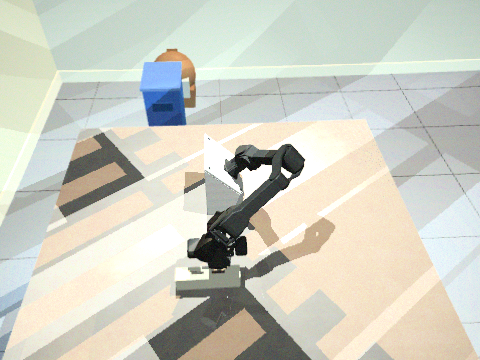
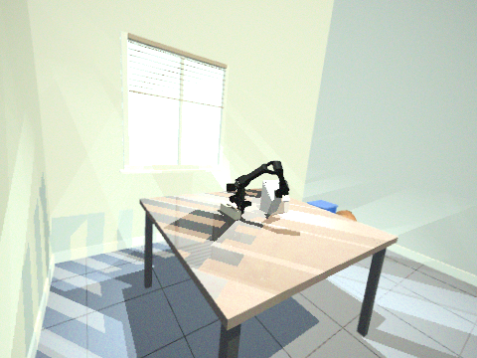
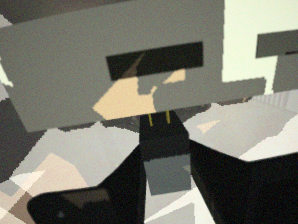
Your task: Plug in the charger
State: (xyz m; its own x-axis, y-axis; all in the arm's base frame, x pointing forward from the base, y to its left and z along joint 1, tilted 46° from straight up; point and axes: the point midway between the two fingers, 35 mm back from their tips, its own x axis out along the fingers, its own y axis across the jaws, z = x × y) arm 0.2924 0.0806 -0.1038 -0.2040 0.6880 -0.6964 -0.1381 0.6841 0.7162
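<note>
Now: gripper tip 20 mm short of the dark charger and 10 mm below it.
</note>
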